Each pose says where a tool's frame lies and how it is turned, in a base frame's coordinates. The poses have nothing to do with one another.
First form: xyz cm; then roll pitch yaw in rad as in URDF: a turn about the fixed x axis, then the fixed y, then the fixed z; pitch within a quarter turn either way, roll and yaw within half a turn.
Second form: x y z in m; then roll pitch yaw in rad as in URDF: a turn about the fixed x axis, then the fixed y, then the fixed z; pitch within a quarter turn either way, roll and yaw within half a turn. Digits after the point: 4 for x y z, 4 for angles.
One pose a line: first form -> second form
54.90 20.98 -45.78 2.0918 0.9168 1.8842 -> 0.5490 0.2098 -0.4578 2.0918 0.9168 1.8842
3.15 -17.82 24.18 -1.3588 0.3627 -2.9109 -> 0.0315 -0.1782 0.2418 -1.3588 0.3627 -2.9109
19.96 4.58 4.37 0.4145 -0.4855 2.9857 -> 0.1996 0.0458 0.0437 0.4145 -0.4855 2.9857
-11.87 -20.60 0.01 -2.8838 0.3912 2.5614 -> -0.1187 -0.2060 0.0001 -2.8838 0.3912 2.5614
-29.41 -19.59 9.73 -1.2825 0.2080 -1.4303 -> -0.2941 -0.1959 0.0973 -1.2825 0.2080 -1.4303
